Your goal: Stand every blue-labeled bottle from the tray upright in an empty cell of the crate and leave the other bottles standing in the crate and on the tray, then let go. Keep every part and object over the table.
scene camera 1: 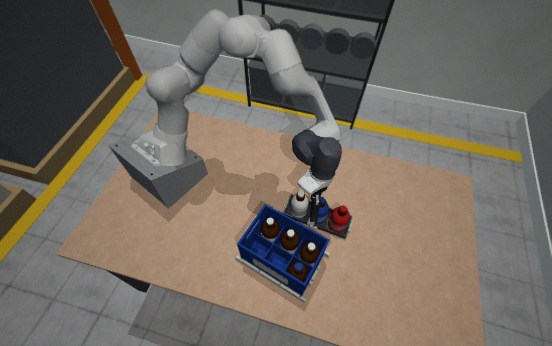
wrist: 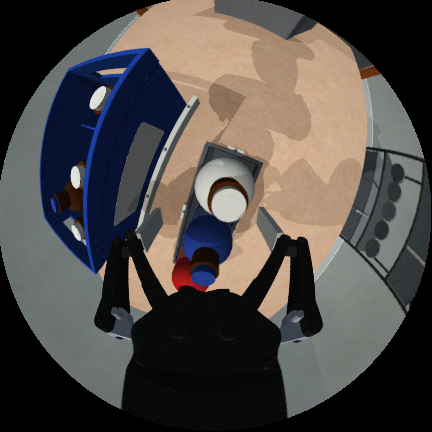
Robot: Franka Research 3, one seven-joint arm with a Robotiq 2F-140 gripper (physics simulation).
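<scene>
The blue-labeled bottle (scene camera 1: 323, 215) (wrist: 207, 236) with a blue cap stands upright on the dark tray (scene camera 1: 344, 233) (wrist: 218, 152), between a white bottle (scene camera 1: 299, 206) (wrist: 222, 172) and a red bottle (scene camera 1: 339, 220) (wrist: 183, 276). My gripper (scene camera 1: 314, 212) (wrist: 208, 215) is open and empty; in the wrist view its pads are on either side of the blue bottle, apart from it. The blue crate (scene camera 1: 248, 254) (wrist: 155, 87) holds three white-capped brown bottles in its tray-side row and a blue-capped brown bottle (scene camera 1: 298, 271) (wrist: 67, 198) in a corner cell. Two cells beside that bottle are empty.
The crate stands close to the tray, with pale rails (scene camera 1: 272, 279) (wrist: 167, 157) along its base. The arm's grey base (scene camera 1: 170, 182) stands at the left of the wooden table (scene camera 1: 400, 260). A black shelf rack (scene camera 1: 369, 80) stands behind the table.
</scene>
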